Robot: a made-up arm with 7 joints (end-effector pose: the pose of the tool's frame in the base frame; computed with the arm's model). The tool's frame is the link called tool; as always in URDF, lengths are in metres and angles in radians. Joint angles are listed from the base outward.
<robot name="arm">
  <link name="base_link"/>
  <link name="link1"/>
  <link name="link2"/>
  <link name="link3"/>
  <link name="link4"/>
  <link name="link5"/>
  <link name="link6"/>
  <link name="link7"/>
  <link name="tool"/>
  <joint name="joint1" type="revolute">
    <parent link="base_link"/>
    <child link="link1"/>
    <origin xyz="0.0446 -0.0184 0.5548"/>
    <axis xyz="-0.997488 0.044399 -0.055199"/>
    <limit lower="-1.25" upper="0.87"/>
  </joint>
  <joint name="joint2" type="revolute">
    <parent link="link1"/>
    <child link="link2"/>
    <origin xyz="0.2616 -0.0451 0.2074"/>
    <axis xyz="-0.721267 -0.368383 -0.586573"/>
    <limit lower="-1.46" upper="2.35"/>
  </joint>
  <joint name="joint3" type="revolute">
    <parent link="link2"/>
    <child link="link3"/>
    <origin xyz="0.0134 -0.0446 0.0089"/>
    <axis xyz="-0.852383 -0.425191 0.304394"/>
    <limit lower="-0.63" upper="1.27"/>
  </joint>
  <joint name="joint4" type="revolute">
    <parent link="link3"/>
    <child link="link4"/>
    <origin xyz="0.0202 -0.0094 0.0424"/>
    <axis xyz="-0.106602 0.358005 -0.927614"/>
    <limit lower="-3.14" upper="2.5"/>
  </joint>
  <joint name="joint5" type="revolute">
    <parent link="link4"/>
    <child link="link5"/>
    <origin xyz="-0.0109 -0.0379 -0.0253"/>
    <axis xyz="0 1 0"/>
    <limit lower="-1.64" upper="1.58"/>
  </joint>
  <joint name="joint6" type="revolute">
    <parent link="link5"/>
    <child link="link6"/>
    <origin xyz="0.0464 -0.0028 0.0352"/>
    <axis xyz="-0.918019 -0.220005 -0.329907"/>
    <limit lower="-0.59" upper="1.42"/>
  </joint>
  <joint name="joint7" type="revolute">
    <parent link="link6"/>
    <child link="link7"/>
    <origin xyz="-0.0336 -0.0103 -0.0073"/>
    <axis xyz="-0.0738 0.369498 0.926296"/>
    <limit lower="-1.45" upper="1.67"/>
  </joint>
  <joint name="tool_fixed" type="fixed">
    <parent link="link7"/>
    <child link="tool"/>
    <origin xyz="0.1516 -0.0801 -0.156" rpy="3.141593 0 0"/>
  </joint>
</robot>
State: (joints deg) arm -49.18 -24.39 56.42 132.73 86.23 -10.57 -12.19
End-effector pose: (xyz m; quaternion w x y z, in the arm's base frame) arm 0.2038 -0.0060 0.6548 0.5767 -0.1643 0.4534 0.6594
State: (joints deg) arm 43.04 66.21 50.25 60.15 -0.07 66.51 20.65
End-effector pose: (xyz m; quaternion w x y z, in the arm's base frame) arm 0.0981 0.2871 0.8080 0.6554 -0.2125 -0.6613 0.2967
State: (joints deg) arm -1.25 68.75 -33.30 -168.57 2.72 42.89 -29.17
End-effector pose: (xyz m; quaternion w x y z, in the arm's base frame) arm 0.3503 0.1266 1.0017 0.0708 0.4496 0.6028 0.6553
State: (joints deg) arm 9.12 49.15 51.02 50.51 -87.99 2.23 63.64
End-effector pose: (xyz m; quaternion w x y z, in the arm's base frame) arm 0.3601 0.0454 0.9869 0.9711 0.1811 -0.0339 0.1515
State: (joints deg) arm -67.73 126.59 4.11 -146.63 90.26 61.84 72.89
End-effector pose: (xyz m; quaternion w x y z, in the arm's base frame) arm 0.4827 -0.4241 0.6786 0.6831 -0.0321 0.3556 -0.6371
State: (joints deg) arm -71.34 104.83 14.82 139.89 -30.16 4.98 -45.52
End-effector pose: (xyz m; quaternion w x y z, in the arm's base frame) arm 0.2510 0.0016 0.7005 0.4600 -0.4290 -0.7690 -0.1143
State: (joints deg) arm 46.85 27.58 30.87 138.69 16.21 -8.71 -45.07
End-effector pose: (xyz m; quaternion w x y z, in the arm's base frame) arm 0.1370 0.0594 0.5950 0.0033 0.0824 0.8415 -0.5340
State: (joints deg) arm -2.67 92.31 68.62 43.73 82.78 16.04 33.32
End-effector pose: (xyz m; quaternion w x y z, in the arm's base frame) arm 0.0587 -0.1352 0.7682 0.2561 0.5224 -0.8035 -0.1263
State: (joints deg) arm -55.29 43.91 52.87 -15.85 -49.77 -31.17 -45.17
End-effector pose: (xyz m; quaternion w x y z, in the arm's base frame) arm 0.4888 -0.3575 0.7705 0.1540 -0.8193 0.0082 -0.5522
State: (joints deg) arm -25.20 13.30 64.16 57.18 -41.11 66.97 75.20
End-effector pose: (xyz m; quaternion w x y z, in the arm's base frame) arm 0.1914 -0.3708 0.8720 0.6149 0.6218 -0.4724 -0.1099
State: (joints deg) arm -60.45 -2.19 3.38 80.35 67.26 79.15 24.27
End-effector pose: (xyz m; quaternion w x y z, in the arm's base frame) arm 0.1144 -0.3365 0.4555 0.0986 -0.5226 -0.3487 0.7717
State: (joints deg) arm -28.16 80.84 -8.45 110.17 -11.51 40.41 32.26
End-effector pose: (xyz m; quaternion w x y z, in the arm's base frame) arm 0.0647 -0.0478 0.7185 0.0126 -0.2635 0.8852 0.3832
